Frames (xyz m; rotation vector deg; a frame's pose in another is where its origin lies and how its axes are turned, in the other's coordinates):
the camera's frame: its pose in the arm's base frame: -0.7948 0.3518 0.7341 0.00 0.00 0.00
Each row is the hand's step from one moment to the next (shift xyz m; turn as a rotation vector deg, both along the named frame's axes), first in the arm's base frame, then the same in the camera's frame.
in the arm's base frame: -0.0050 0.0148 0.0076 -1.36 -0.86 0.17
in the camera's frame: -0.0050 0.0148 0.0076 -1.36 -0.86 0.17
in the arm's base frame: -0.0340 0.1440 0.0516 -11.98 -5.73 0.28
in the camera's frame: -0.0340 0.1440 0.0516 -11.98 -5.73 0.28
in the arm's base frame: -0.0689 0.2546 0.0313 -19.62 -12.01 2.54
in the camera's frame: -0.0689 0.2546 0.0313 -19.62 -12.01 2.54
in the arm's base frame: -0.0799 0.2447 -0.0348 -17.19 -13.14 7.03
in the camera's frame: -0.0799 0.2447 -0.0348 -17.19 -13.14 7.03
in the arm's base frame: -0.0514 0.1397 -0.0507 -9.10 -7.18 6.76
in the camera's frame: -0.0514 0.1397 -0.0507 -9.10 -7.18 6.76
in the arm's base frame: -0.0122 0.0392 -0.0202 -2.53 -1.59 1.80
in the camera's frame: -0.0122 0.0392 -0.0202 -2.53 -1.59 1.80
